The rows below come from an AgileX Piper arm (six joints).
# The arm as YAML. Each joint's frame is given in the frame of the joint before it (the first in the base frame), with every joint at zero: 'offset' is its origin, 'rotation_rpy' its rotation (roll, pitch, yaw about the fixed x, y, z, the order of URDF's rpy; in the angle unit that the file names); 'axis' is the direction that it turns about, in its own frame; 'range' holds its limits. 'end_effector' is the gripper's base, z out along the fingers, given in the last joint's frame.
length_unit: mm
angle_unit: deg
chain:
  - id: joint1
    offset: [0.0, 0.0, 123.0]
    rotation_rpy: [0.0, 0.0, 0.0]
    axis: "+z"
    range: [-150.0, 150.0]
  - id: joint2
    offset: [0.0, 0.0, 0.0]
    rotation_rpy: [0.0, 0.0, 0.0]
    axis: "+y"
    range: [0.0, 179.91]
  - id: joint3
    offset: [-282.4, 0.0, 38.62]
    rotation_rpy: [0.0, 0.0, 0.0]
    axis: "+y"
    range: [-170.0, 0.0]
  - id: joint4
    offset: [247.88, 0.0, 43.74]
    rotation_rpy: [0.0, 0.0, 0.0]
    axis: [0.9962, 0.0, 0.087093]
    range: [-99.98, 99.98]
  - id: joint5
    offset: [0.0, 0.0, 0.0]
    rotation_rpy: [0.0, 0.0, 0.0]
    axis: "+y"
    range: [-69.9, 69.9]
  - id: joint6
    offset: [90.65, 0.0, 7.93]
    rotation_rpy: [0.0, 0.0, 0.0]
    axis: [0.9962, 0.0, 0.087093]
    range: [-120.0, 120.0]
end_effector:
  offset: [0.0, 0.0, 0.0]
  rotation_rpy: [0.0, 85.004, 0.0]
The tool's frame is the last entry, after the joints.
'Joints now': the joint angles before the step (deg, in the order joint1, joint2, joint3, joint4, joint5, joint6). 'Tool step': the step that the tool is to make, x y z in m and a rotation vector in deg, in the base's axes. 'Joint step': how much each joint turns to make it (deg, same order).
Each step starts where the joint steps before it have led.
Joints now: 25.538, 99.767, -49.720, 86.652, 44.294, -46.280
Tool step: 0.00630, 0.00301, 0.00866, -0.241, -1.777, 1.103
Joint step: 0.000, 0.001, -2.517, -2.498, 0.197, 1.435
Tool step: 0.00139, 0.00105, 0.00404, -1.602, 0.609, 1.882
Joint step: 0.000, 0.038, -1.829, -5.043, 1.056, 4.113
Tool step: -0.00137, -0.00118, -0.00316, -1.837, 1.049, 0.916
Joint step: 0.000, 0.226, -0.142, -3.109, 0.265, 2.287
